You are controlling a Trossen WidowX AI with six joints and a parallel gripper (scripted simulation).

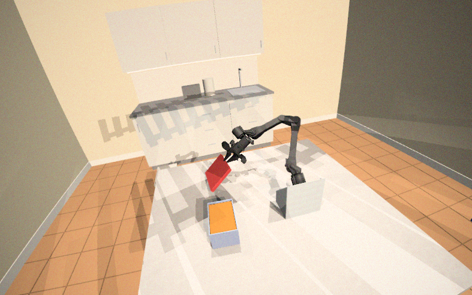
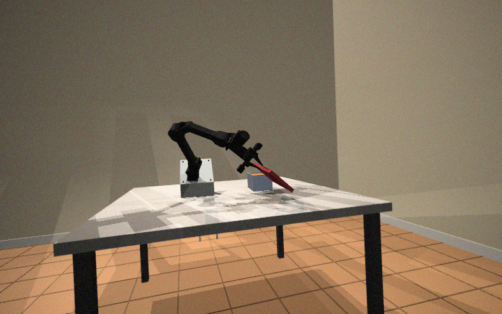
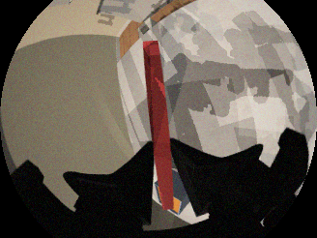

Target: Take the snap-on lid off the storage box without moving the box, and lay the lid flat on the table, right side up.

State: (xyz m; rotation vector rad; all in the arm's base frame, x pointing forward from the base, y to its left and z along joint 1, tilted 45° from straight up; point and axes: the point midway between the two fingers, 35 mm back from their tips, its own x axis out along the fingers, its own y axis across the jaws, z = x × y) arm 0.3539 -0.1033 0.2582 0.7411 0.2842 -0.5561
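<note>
The red lid lies 60 mm ahead of my gripper tip, 20 mm to the left of it and 50 mm below it. From my gripper tip the other things lie so: storage box: 40 mm ahead, 370 mm to the left, 120 mm below.
</note>
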